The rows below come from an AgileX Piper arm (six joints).
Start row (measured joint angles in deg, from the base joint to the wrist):
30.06 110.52 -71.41 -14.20 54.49 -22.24
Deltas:
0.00 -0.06 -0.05 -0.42 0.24 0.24
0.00 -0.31 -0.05 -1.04 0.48 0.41
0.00 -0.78 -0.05 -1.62 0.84 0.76
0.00 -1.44 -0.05 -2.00 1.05 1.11
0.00 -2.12 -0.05 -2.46 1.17 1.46
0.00 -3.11 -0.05 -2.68 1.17 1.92
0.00 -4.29 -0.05 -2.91 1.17 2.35
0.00 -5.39 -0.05 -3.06 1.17 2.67
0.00 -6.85 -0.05 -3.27 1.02 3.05
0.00 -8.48 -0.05 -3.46 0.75 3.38
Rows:
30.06 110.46 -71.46 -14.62 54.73 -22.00
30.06 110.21 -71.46 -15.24 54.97 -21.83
30.06 109.74 -71.46 -15.82 55.33 -21.48
30.06 109.08 -71.46 -16.20 55.54 -21.13
30.06 108.40 -71.46 -16.66 55.66 -20.78
30.06 107.41 -71.46 -16.88 55.66 -20.32
30.06 106.23 -71.46 -17.11 55.66 -19.89
30.06 105.13 -71.46 -17.26 55.66 -19.57
30.06 103.67 -71.46 -17.47 55.51 -19.19
30.06 102.04 -71.46 -17.66 55.24 -18.86

